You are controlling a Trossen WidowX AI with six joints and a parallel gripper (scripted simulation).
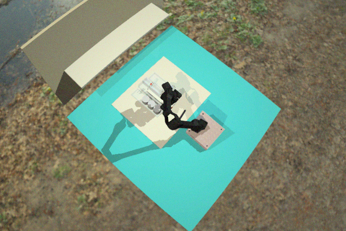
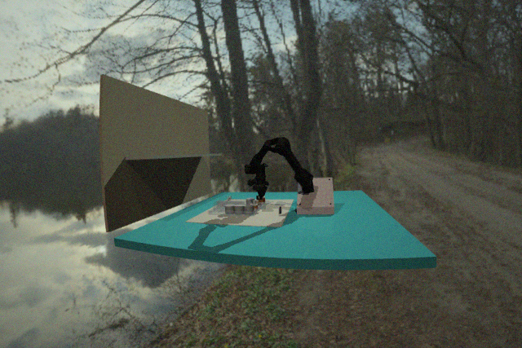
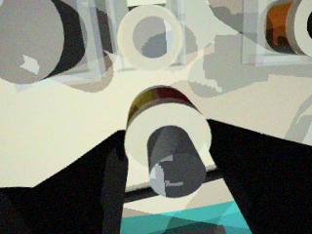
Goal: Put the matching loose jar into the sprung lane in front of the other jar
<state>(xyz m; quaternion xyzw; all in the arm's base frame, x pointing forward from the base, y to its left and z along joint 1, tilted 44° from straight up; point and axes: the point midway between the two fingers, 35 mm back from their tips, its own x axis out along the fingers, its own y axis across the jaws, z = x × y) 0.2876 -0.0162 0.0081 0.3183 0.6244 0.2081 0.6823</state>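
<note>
Right now my gripper tip is 200 mm short of the lane rack, 60 mm above it and 50 mm to the left of it. Round my gripper tip: tan shelf wall 660 mm ahead, 320 mm above, 110 mm to the right.
</note>
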